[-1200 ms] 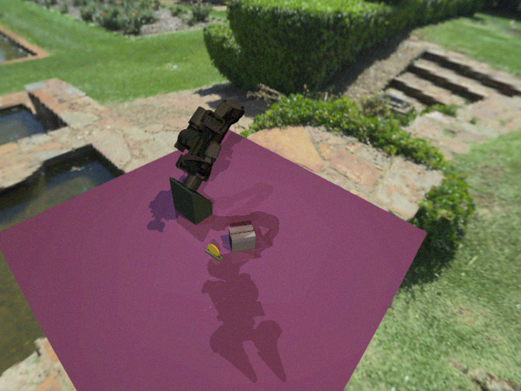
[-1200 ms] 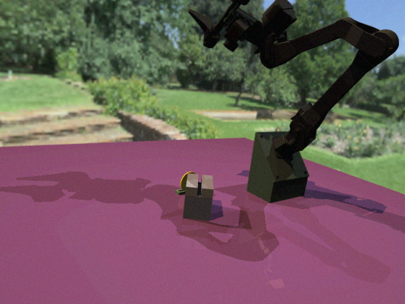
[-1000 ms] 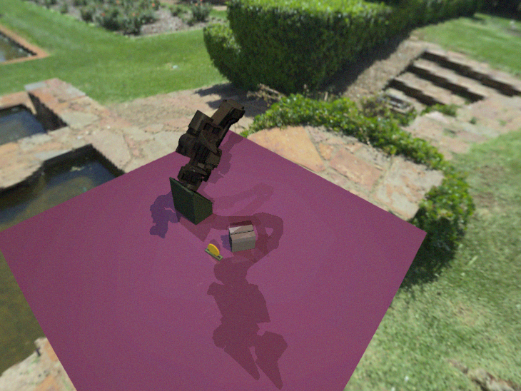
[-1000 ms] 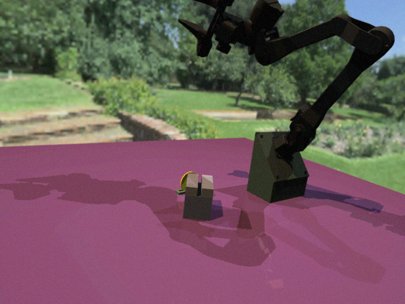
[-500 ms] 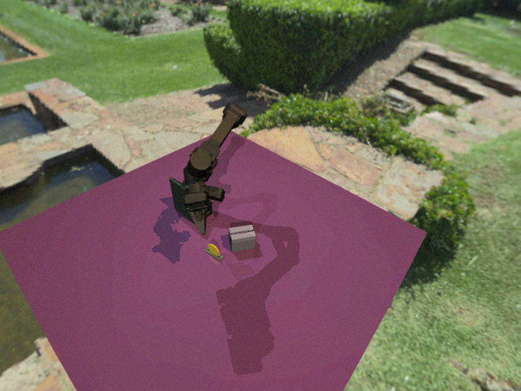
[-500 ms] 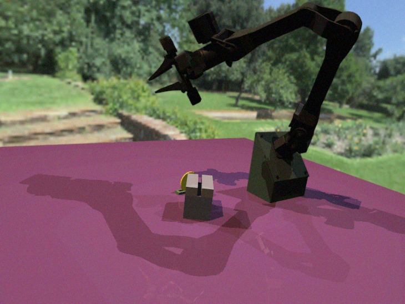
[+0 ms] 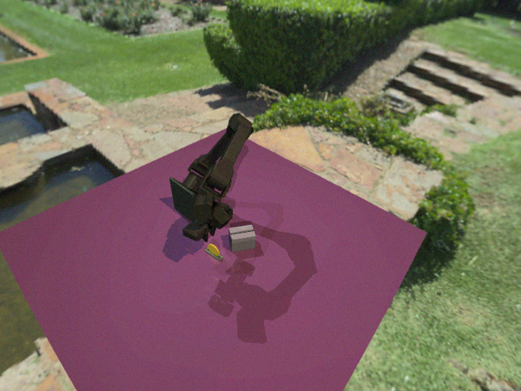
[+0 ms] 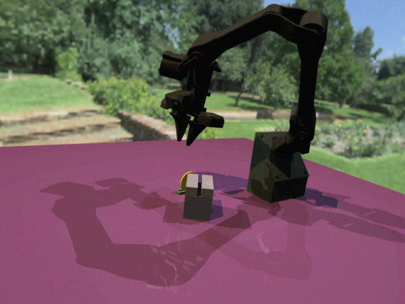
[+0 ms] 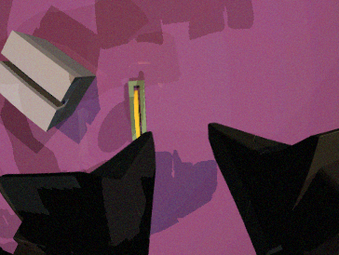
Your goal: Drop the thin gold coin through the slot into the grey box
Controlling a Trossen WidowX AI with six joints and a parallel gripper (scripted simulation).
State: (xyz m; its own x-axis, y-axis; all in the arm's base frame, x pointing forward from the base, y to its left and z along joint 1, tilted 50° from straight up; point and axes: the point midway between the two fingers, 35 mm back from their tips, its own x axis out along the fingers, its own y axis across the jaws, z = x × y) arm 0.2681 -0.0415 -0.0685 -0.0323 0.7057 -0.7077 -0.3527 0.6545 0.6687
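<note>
The gold coin lies 20 mm behind my gripper tip, 20 mm to the left of it and 100 mm below it.
</note>
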